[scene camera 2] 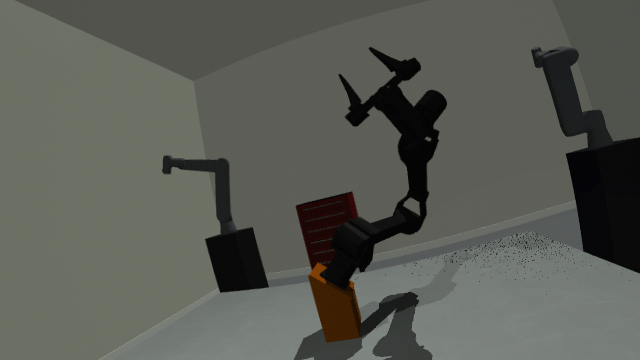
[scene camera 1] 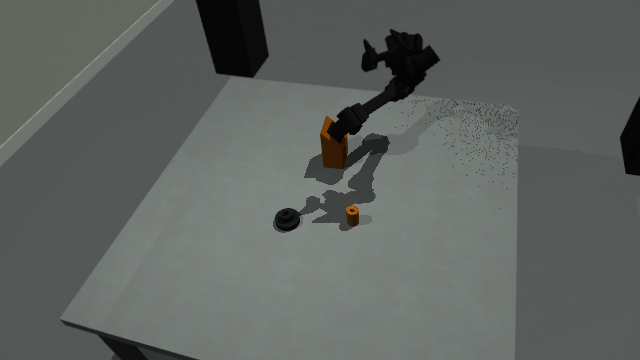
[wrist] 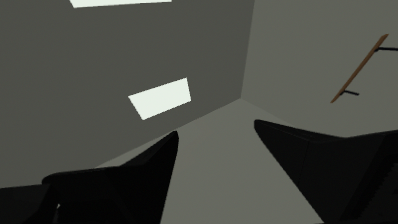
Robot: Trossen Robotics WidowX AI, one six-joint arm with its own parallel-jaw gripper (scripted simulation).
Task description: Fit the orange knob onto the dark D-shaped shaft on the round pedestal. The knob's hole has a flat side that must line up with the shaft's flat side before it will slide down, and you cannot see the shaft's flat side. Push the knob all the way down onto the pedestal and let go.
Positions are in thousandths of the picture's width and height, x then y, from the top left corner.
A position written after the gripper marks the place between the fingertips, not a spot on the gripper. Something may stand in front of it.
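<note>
Open, holding nothing: the gripper (scene camera 2: 554,168), (scene camera 1: 588,99), (wrist: 541,578).
</note>
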